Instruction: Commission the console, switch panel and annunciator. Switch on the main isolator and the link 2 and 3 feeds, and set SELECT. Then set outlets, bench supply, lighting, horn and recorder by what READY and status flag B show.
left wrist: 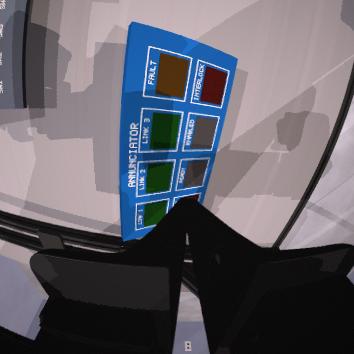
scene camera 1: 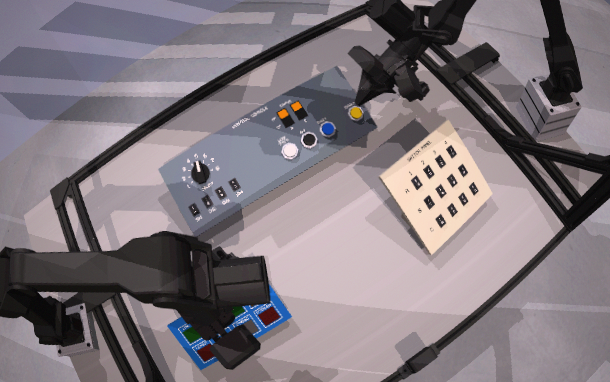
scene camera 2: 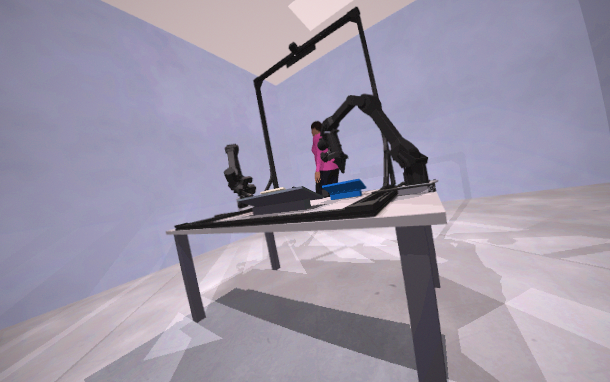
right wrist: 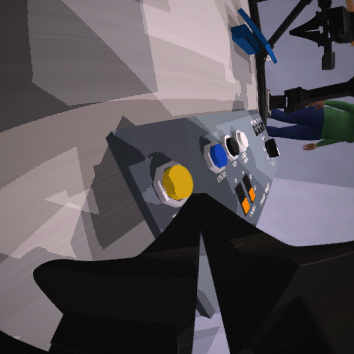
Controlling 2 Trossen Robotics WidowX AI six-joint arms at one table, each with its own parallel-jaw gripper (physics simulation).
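Seen in the pictures: left gripper, fingertip midpoint: [left wrist: 185,204] [scene camera 1: 216,322] [scene camera 2: 343,173] [right wrist: 288,32]; right gripper, fingertip midpoint: [scene camera 1: 356,104] [right wrist: 197,199]; left arm's base, origin of the base link: [scene camera 1: 70,329] [scene camera 2: 417,183] [right wrist: 269,101]; right arm's base, origin of the base link: [scene camera 1: 555,92].
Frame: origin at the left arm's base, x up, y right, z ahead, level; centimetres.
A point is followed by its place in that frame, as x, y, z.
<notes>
The grey console [scene camera 1: 250,150] {4.2, -22.6, 48.8} [scene camera 2: 280,196] {4.3, -24.8, 45.4} [right wrist: 165,130] {1.2, -20.4, 69.2} has its SELECT knob [scene camera 1: 200,173] {6.3, -20.2, 38.8} pointing near 5. Both status flags [scene camera 1: 286,118] {4.9, -26.4, 57.1} [scene camera 1: 299,110] {5.0, -27.2, 59.9} show orange in their upper halves. The cream switch panel [scene camera 1: 420,227] {3.5, 2.2, 72.3} stands right; its rocker positions are too small to tell. The blue annunciator [scene camera 1: 176,327] {5.0, 6.0, 26.8} [scene camera 2: 345,188] {1.9, 7.5, 35.5} [left wrist: 132,100] {5.2, 2.3, 39.2} shows dark green LINK lamps, dim amber FAULT, dark red INTERLOCK, grey READY [left wrist: 198,175] {1.8, 10.6, 34.3} and ENABLED. My left gripper [left wrist: 185,204] {9.6, 8.0, 35.3} [scene camera 2: 342,170] {9.6, 8.0, 35.3} is shut above it. My right gripper [scene camera 1: 358,103] {5.0, -24.6, 70.7} [right wrist: 197,199] {5.0, -24.6, 70.7} is shut and empty beside the yellow button [scene camera 1: 356,113] {3.4, -23.6, 70.2} [right wrist: 178,182] {3.5, -23.8, 70.6}.
White [scene camera 1: 289,150] {3.5, -20.2, 55.6}, black [scene camera 1: 309,139] {3.5, -21.1, 59.8} and blue [scene camera 1: 327,129] {3.4, -22.1, 63.7} buttons and several small switches sit on the console. A black frame [scene camera 1: 220,89] {-2.2, -46.1, 45.5} edges the table. My left arm [scene camera 1: 100,270] {38.1, 6.1, 30.7} covers part of the annunciator in scene camera 1. A person in pink [scene camera 2: 318,150] stands behind.
</notes>
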